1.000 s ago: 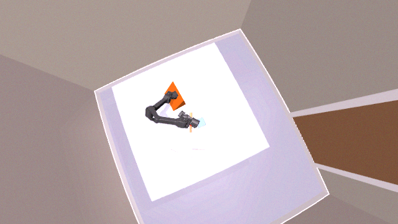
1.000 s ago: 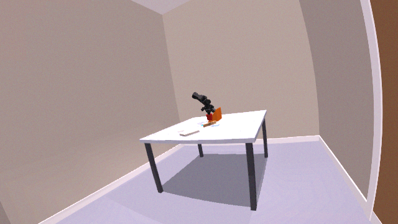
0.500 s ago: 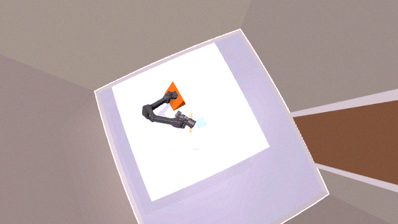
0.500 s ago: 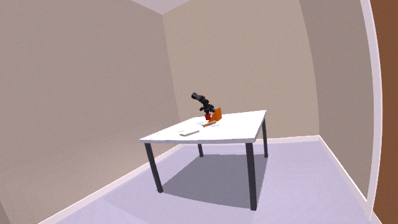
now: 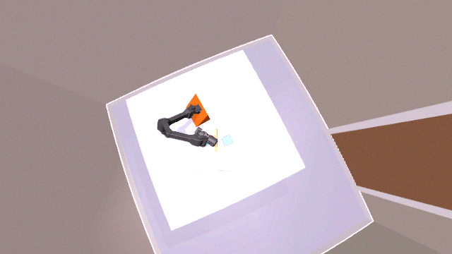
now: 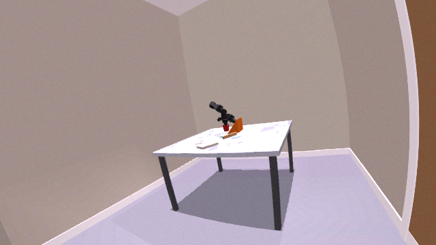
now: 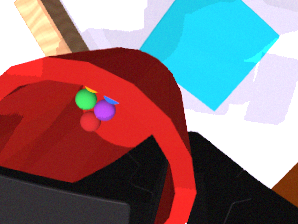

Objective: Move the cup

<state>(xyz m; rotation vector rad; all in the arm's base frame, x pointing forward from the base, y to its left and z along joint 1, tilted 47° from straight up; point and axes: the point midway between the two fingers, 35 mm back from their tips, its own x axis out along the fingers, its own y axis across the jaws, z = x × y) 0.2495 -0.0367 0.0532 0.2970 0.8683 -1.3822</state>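
The wooden bar lies 10 cm below my gripper tip, 5 cm to the left of it and 5 cm ahead of it. Round my gripper tip: pale blue pad 13 cm to the left, 11 cm below, 10 cm ahead; then red cup 3 cm ahead, 1 cm to the left; then flat white block 38 cm ahead, 9 cm below, 8 cm to the right.
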